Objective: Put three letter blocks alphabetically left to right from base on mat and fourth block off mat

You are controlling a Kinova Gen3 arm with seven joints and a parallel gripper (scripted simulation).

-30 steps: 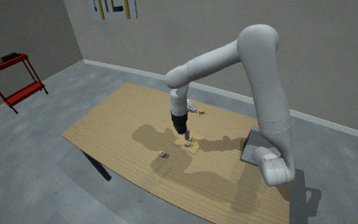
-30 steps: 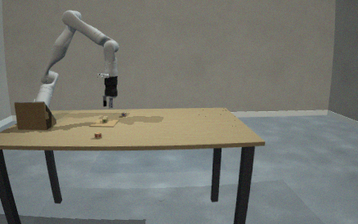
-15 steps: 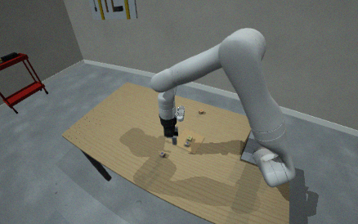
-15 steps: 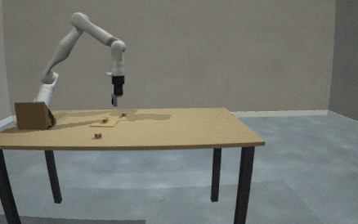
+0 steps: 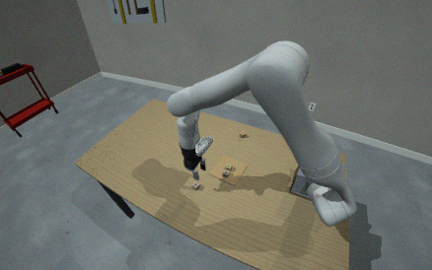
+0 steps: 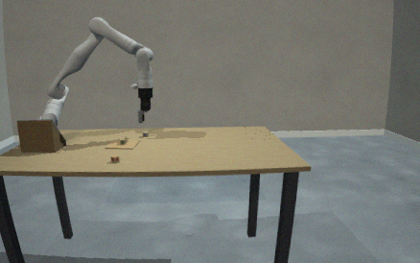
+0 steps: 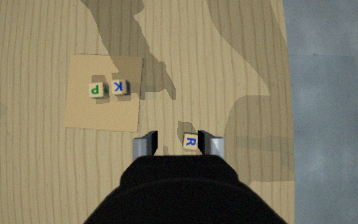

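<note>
My gripper is now 10 mm short of the blue R block, 20 mm to the right of it and 90 mm above it. Also, from my hand: blue K block 80 mm behind, 100 mm to the right, 90 mm below; then tan mat 80 mm behind, 140 mm to the right, 100 mm below; then green P block 80 mm behind, 140 mm to the right, 90 mm below.
</note>
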